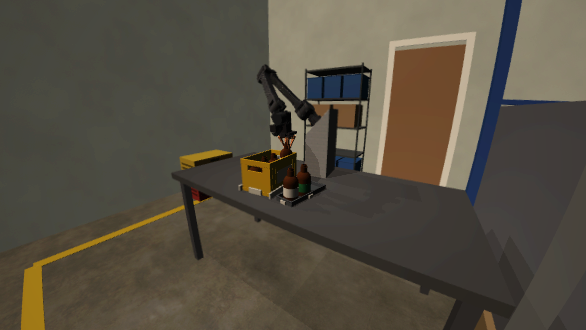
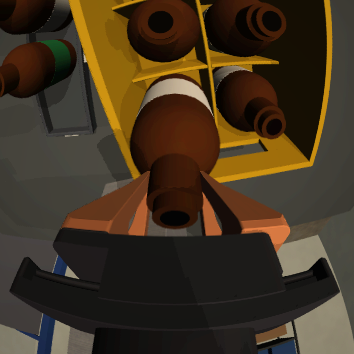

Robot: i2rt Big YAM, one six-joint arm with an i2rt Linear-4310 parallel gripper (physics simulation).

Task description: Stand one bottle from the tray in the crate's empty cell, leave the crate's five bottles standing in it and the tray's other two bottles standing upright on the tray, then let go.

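Seen in the pictures: gripper, between the fingertips: (image 1: 287,148) (image 2: 174,178); arm's base, origin of its link: (image 1: 319,125).
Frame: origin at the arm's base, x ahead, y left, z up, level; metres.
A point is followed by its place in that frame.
My gripper (image 1: 286,143) @(z -0.119, x 0.293, y -0.055 m) (image 2: 174,178) @(z -0.119, x 0.293, y -0.055 m) is shut on the neck of a brown bottle with a white label (image 1: 285,152) @(z -0.135, x 0.329, y -0.041 m) (image 2: 175,125) @(z -0.127, x 0.329, y -0.059 m). The bottle is partly down inside the yellow crate (image 1: 256,177) @(z -0.231, x 0.531, y -0.074 m) (image 2: 226,172) @(z -0.150, x 0.266, y -0.103 m), in the corner cell at the tray side; its base is hidden. Brown bottles (image 2: 162,32) @(z -0.158, x 0.388, y -0.056 m) (image 2: 245,100) @(z -0.196, x 0.321, y -0.132 m) (image 2: 240,27) @(z -0.185, x 0.394, y -0.121 m) stand in neighbouring cells; others are hidden or cut off. On the dark tray (image 1: 316,190) @(z -0.300, x 0.357, y 0.177 m) (image 2: 92,112) @(z -0.312, x 0.288, y 0.083 m) stand a white-labelled bottle (image 1: 290,184) @(z -0.227, x 0.515, y 0.126 m) (image 2: 37,15) @(z -0.224, x 0.457, y 0.081 m) and a green-labelled bottle (image 1: 303,179) @(z -0.226, x 0.429, y 0.142 m) (image 2: 37,70) @(z -0.214, x 0.389, y 0.092 m), both upright.
The crate and tray stand side by side on the dark table (image 1: 390,210) @(z -0.321, x 0.322, y 0.531 m). A grey upright block (image 1: 327,145) @(z -0.109, x 0.116, y 0.115 m) stands behind them near the arm's base. A shelf rack (image 1: 337,101) with blue bins stands behind the table, and a yellow-topped cabinet (image 1: 206,156) is beyond its left end.
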